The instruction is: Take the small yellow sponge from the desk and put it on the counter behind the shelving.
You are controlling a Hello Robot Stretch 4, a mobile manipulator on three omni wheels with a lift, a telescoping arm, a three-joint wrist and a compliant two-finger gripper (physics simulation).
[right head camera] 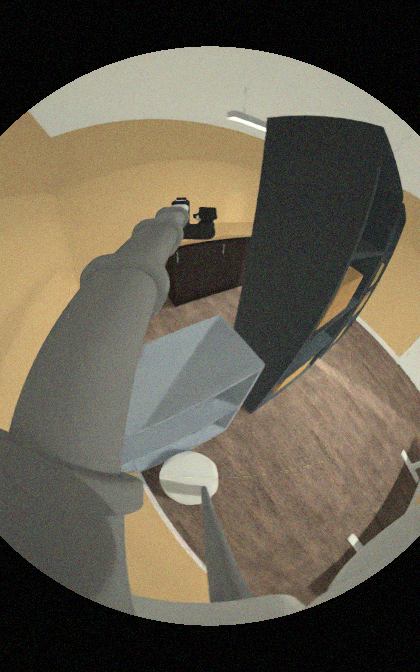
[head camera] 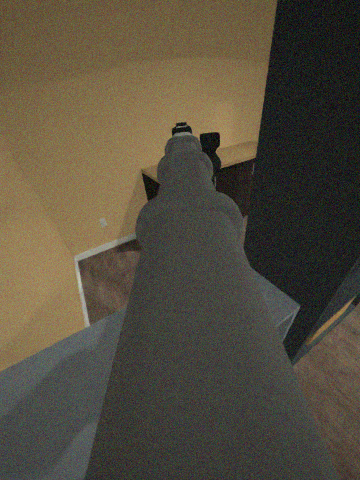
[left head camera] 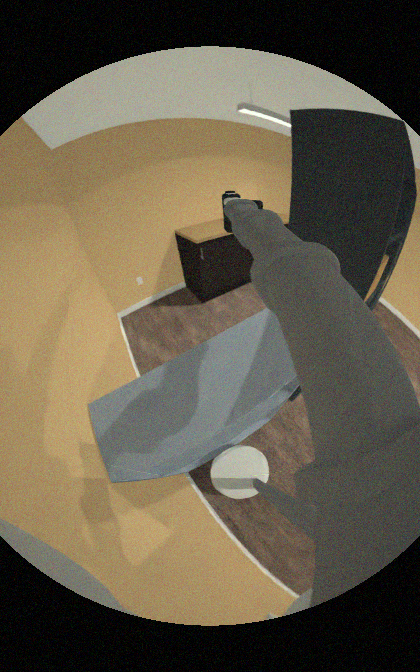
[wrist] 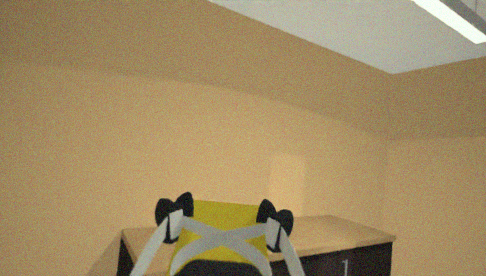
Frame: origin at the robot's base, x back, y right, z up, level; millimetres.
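Where they show: gripper, fingertip midpoint: (wrist: 225, 211).
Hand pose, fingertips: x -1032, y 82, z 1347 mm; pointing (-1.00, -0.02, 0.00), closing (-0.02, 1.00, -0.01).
Note:
After its pixels a point has its place.
The yellow sponge (wrist: 225, 210) @(x -1013, y 82, z 1352 mm) is between the two black fingertips at the bottom of the wrist view. My gripper (wrist: 225, 211) @(x -1032, y 82, z 1347 mm) is shut on it and holds it up. The counter (head camera: 237, 154) @(x -2612, y 668, z 883 mm) (left head camera: 200, 231) (right head camera: 235, 231) (wrist: 330, 232) @(x -2719, y 817, z 882 mm) has a light wood top and dark cabinets; in the wrist view it shows behind and to the right of the sponge. The arm hides most of the gripper in the head views. The tall dark shelving (head camera: 305, 150) @(x -764, y 399, z 1347 mm) (left head camera: 340, 200) (right head camera: 295, 225) stands right of the arm, partly in front of the counter.
The blue-grey desk (head camera: 45, 390) @(x -230, y -352, z 1033 mm) (left head camera: 165, 410) (right head camera: 170, 370) lies below the arm, close to the shelving's near side. A round white disc (left head camera: 237, 465) (right head camera: 187, 470) is on the near side of the desk. Yellow walls stand behind the counter and on the left.

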